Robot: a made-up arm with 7 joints. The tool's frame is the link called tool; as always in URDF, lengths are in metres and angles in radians. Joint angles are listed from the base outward. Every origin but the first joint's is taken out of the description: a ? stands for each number. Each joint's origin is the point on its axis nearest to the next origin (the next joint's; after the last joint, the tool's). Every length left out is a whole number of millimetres.
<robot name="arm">
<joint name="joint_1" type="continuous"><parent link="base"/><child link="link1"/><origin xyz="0 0 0.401"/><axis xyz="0 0 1"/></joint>
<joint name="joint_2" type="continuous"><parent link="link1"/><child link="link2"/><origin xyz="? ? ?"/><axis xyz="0 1 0"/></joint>
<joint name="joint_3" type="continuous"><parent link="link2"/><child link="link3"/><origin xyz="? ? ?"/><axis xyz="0 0 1"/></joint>
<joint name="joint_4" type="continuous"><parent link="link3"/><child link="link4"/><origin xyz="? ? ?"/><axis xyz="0 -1 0"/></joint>
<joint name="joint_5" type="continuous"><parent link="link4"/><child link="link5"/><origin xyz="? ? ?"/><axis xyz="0 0 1"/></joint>
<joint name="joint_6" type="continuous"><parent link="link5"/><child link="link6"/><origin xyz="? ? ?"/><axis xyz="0 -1 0"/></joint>
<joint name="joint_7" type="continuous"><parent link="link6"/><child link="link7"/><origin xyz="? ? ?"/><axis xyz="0 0 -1"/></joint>
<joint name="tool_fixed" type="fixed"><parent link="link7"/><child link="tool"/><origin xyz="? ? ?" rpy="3.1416 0 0"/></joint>
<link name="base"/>
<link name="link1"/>
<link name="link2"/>
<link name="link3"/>
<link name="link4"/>
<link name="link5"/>
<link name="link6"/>
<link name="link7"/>
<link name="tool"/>
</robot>
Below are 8 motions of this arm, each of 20 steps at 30 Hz.
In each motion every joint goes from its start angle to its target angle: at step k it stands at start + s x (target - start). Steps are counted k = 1, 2, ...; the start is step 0. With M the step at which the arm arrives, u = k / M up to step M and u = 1 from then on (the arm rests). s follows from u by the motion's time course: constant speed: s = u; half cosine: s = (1 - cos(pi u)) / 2; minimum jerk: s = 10 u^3 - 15 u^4 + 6 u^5.
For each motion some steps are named. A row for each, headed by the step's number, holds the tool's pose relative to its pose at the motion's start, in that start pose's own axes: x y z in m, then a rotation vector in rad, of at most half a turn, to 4 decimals.
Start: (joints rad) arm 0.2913 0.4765 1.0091 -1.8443 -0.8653 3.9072 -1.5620
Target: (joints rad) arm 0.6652 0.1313 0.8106 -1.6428 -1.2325 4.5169 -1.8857
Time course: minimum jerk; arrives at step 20
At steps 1, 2, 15, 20:
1: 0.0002 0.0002 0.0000 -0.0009 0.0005 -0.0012
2: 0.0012 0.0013 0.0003 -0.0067 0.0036 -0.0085
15: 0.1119 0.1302 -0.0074 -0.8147 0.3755 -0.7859
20: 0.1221 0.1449 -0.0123 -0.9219 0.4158 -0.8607

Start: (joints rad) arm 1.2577 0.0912 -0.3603 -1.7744 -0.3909 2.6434 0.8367
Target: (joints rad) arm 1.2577 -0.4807 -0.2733 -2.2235 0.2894 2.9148 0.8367
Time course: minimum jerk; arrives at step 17
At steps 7, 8, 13, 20:
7: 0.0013 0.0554 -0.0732 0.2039 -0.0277 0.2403
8: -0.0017 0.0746 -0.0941 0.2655 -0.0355 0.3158
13: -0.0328 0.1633 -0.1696 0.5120 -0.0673 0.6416
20: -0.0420 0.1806 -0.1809 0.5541 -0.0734 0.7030

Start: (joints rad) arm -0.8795 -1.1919 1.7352 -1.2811 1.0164 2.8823 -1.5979
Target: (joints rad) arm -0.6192 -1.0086 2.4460 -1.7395 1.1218 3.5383 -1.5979
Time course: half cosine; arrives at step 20
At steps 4, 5, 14, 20:
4: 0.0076 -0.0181 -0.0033 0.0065 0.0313 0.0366
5: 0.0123 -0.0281 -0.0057 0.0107 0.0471 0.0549
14: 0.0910 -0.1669 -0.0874 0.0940 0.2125 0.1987
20: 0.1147 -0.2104 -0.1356 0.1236 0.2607 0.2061

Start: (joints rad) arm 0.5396 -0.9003 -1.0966 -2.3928 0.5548 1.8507 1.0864
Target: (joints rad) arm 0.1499 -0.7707 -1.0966 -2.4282 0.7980 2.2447 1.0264
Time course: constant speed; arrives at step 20
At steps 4, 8, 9, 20:
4: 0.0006 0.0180 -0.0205 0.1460 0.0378 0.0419
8: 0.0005 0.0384 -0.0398 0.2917 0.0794 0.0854
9: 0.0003 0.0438 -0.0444 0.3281 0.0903 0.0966
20: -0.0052 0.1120 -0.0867 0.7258 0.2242 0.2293

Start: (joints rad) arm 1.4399 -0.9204 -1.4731 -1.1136 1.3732 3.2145 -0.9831
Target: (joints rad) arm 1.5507 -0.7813 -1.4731 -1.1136 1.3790 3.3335 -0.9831
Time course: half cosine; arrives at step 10
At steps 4, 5, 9, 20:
4: -0.0279 -0.0251 0.0095 -0.0077 -0.0225 -0.0300
5: -0.0406 -0.0364 0.0130 -0.0104 -0.0321 -0.0435
9: -0.0804 -0.0709 0.0208 -0.0159 -0.0598 -0.0852
20: -0.0825 -0.0727 0.0210 -0.0161 -0.0612 -0.0873

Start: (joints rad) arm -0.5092 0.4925 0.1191 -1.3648 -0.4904 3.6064 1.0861
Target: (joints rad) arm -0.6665 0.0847 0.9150 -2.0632 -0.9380 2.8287 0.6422
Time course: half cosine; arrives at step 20
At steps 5, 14, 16, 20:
5: -0.0179 -0.0336 -0.0030 -0.0323 -0.1505 -0.0710
14: -0.1556 -0.2005 -0.0940 0.0124 -0.7777 -0.7309
16: -0.1866 -0.2228 -0.1240 0.0349 -0.8612 -0.8970
20: -0.2142 -0.2383 -0.1527 0.0542 -0.9248 -1.0513

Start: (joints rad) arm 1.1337 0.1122 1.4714 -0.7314 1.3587 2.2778 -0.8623
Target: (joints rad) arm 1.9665 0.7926 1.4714 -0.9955 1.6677 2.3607 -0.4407
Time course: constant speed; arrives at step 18
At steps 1, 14, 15, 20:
1: -0.0090 0.0190 -0.0048 0.0309 0.0295 0.0905
14: -0.2882 0.2013 0.0648 0.4109 0.1877 1.3556
15: -0.3191 0.2036 0.0778 0.4342 0.1824 1.4580
20: -0.4157 0.1961 0.1186 0.4942 0.1510 1.7677

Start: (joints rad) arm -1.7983 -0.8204 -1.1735 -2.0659 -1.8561 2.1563 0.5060
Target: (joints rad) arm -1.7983 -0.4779 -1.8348 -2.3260 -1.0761 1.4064 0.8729
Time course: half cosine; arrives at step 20
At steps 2, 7, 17, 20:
2: -0.0017 -0.0029 0.0064 0.0052 -0.0407 0.0081
7: -0.0330 -0.0291 0.0674 0.0213 -0.4655 0.0852
17: -0.2069 -0.0616 0.1448 -0.1996 -1.6471 0.2394
20: -0.2230 -0.0619 0.1431 -0.2280 -1.7418 0.2474

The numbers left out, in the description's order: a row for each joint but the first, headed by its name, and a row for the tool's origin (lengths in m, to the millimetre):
joint_2: 0 0 0
joint_3: 0 0 0.381
joint_4: 0.089 0 0
joint_5: -0.06 0 0.279
joint_6: 0 0 0
joint_7: 0.095 0 0
tool: 0 0 0

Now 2 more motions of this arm.
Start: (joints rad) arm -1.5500 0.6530 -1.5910 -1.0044 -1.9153 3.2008 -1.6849
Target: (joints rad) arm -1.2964 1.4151 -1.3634 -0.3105 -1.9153 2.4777 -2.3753
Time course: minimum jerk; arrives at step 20
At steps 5, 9, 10, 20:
5: -0.0476 0.0414 -0.0079 0.0451 -0.1048 -0.1139
9: -0.1746 0.1699 -0.0691 0.2072 -0.4096 -0.3685
10: -0.2079 0.2100 -0.0991 0.2640 -0.4989 -0.4218
20: -0.3163 0.4066 -0.3313 0.5796 -0.8919 -0.5126

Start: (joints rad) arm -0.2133 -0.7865 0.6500 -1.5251 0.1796 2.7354 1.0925
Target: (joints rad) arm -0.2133 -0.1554 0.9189 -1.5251 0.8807 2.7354 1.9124
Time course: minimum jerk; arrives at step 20
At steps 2, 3, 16, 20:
2: 0.0012 0.0014 0.0028 -0.0019 -0.0065 0.0151
3: 0.0037 0.0043 0.0086 -0.0059 -0.0201 0.0470
16: 0.0433 0.2224 0.2722 -0.5063 -0.5041 1.7336
20: 0.0397 0.2391 0.2853 -0.5564 -0.5191 1.8418

